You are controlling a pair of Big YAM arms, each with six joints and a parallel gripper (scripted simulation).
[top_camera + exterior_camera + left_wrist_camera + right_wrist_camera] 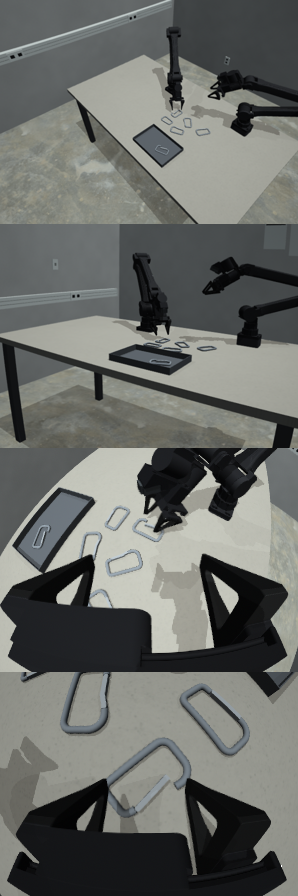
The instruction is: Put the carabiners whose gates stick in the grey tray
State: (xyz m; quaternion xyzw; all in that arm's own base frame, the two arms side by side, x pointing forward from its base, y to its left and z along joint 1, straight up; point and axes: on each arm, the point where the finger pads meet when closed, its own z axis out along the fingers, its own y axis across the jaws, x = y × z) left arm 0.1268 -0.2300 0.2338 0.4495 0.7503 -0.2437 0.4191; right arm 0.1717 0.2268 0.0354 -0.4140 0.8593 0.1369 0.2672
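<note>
My right hand is 34 cm short of the grey tray, 11 cm to the right of it and 3 cm above it.
</note>
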